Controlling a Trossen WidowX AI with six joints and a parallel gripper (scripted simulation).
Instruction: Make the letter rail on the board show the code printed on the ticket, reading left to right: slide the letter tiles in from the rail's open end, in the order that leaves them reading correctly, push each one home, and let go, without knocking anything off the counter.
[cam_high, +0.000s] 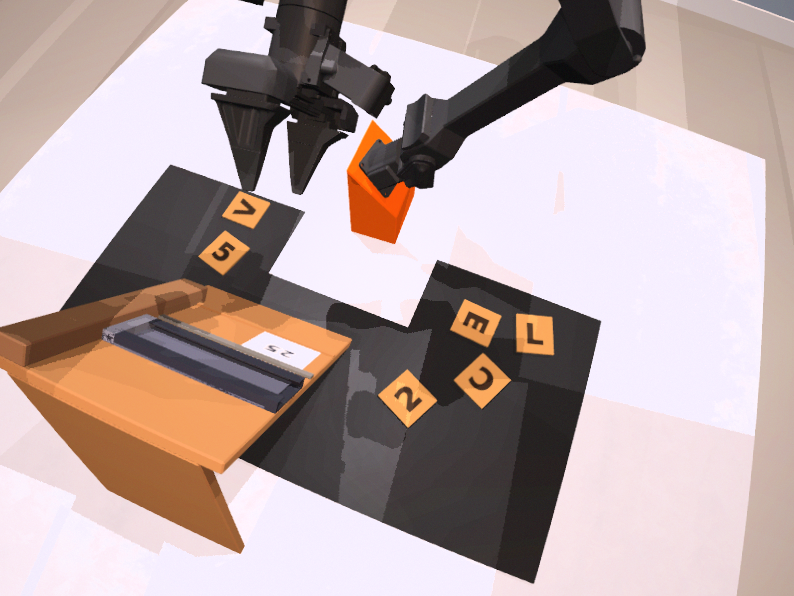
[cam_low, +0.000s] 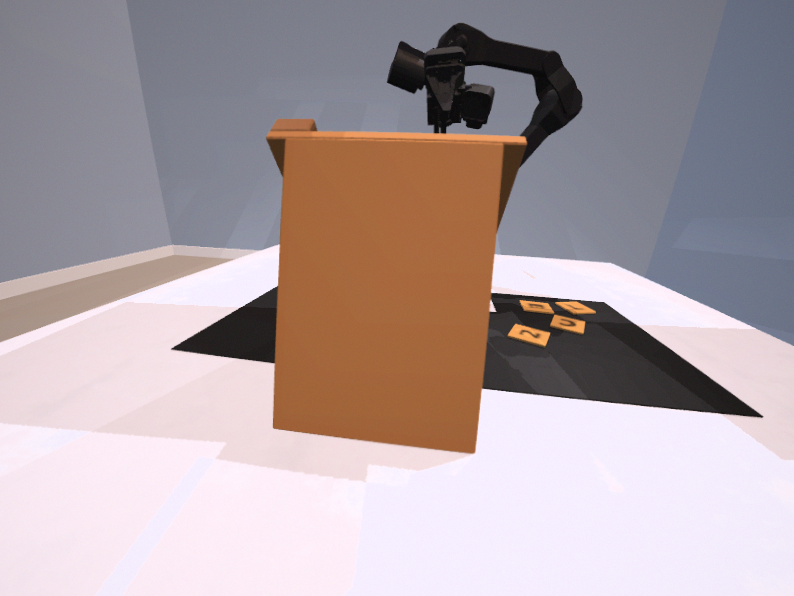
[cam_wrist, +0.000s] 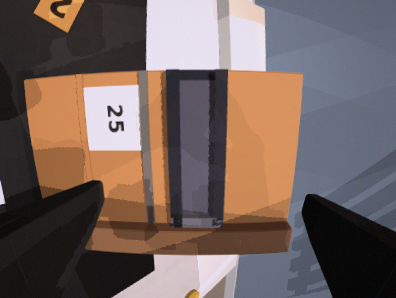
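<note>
Right now my gripper tip is 300 mm above the tile marked 5, 180 mm to the left of it and 40 mm past it. Round my gripper tip: black mat: 300 mm below, 20 mm to the left, 20 mm behind; then tile marked 2: 300 mm below, 170 mm to the left, 40 mm ahead; then white ticket: 200 mm below, 80 mm ahead, 10 mm to the left.
</note>
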